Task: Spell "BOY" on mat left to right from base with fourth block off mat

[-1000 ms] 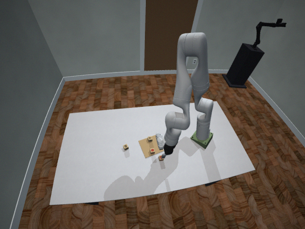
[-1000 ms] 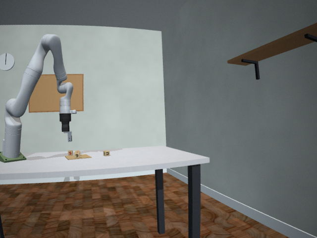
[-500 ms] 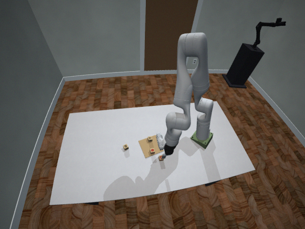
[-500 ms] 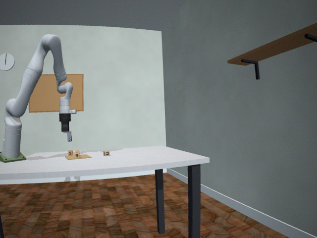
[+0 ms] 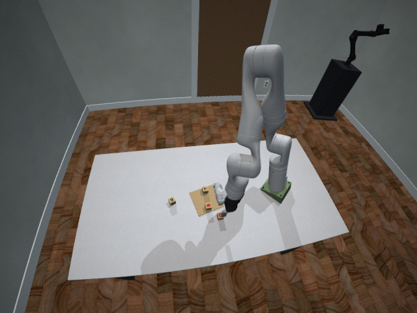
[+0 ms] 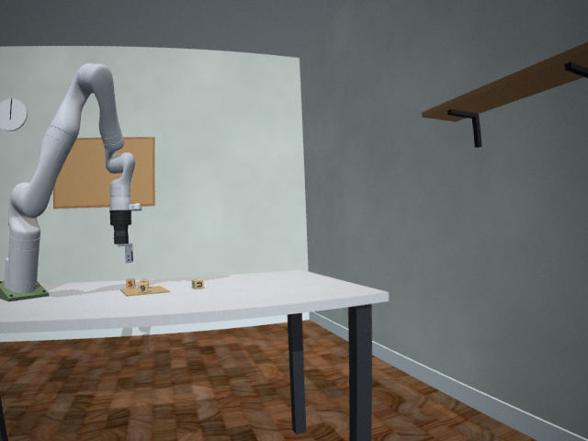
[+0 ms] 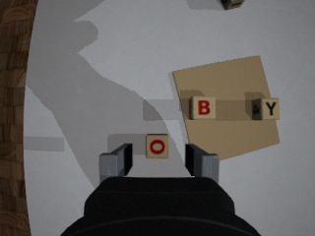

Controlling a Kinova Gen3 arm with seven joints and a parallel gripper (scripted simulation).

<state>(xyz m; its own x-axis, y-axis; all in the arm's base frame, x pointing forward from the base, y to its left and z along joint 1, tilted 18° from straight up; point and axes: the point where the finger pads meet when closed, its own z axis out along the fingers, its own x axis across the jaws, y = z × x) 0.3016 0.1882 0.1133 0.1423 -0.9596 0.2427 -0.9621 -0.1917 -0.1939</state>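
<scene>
The O block is 90 mm below my hand. Round my hand: Y block 140 mm to the right, 90 mm below, 70 mm ahead; then tan mat 110 mm below, 100 mm to the right, 70 mm ahead; then B block 90 mm below, 60 mm ahead, 50 mm to the right.
</scene>
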